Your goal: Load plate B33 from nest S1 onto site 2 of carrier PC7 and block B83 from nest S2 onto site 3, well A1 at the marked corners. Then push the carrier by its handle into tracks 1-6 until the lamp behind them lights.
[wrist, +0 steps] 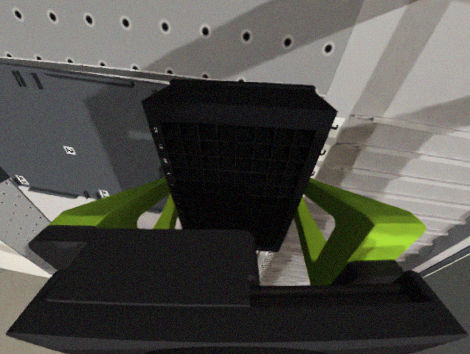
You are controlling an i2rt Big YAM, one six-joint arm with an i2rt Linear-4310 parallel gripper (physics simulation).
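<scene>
My gripper [235, 177] is shut on a black block [239, 150] with a grid of square wells, in the middle of the wrist view. The green fingers hold it by its two long sides. Small row marks show along its left rim; no name can be read on it. The dark blue-grey carrier [45, 117] lies behind and to the left, with the site label 2 [69, 150] and A1 corner labels near its lower edge. No labware stands on the visible part of site 2. The block hides the carrier's right part. The handle and the lamp do not show.
Ridged light-grey tracks [400, 165] run at the right, their number labels partly hidden behind the block. A grey panel [100, 40] with rows of round holes stands along the top. Another perforated grey surface [20, 215] shows at the left edge.
</scene>
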